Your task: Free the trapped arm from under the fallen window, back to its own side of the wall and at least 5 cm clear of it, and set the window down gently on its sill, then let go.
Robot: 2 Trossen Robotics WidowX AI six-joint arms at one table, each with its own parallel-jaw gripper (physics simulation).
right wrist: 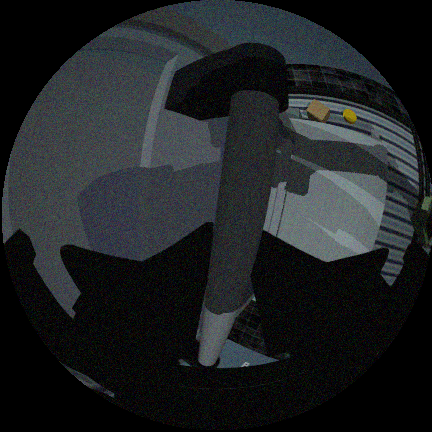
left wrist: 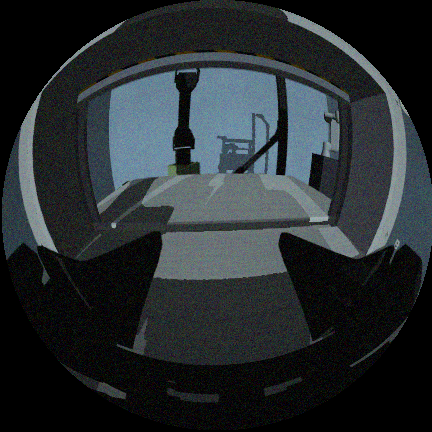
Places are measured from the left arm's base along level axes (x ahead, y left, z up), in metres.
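Pixels of known places: left gripper, between the fingertips: (left wrist: 221, 239); right arm's base, origin of its link: (left wrist: 183, 163).
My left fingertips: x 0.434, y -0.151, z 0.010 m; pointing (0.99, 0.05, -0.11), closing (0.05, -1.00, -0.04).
Note:
Behind a point stands the place of what it marks.
The raised window's grey lower rail (left wrist: 215, 60) {x 0.482, y -0.147, z 0.150 m} crosses the top of the wall opening in the left wrist view. The dark sill (left wrist: 240, 225) runs across the bottom. My left gripper (left wrist: 221, 239) {x 0.434, y -0.151, z 0.010 m} is open and empty, facing the opening; its fingers show on the near side of the sill, below the rail and apart from it. Their exact distance from the wall (left wrist: 370, 150) {x 0.457, y -0.306, z 0.090 m} cannot be told. My right gripper (right wrist: 228, 229) {x 0.525, y -0.106, z 0.246 m} is shut on a thick dark grey handle bar (right wrist: 247, 160) {x 0.545, y -0.066, z 0.277 m}, which runs lengthwise between the fingers to a black end block (right wrist: 240, 75). The contact is partly hidden by the dark fingers.
Through the opening, a black jointed upright (left wrist: 184, 112) stands on a green block (left wrist: 190, 169) {x 0.964, y -0.035, z -0.045 m}, left of a black post (left wrist: 282, 125) {x 1.028, y -0.429, z 0.164 m} with a slanted brace. In the right wrist view, a tan block (right wrist: 318, 111) {x 0.546, y 0.137, z -0.058 m} and a yellow round thing (right wrist: 350, 116) {x 0.645, y 0.172, z -0.091 m} lie beyond the table (right wrist: 345, 205) {x 0.640, y -0.077, z -0.016 m}.

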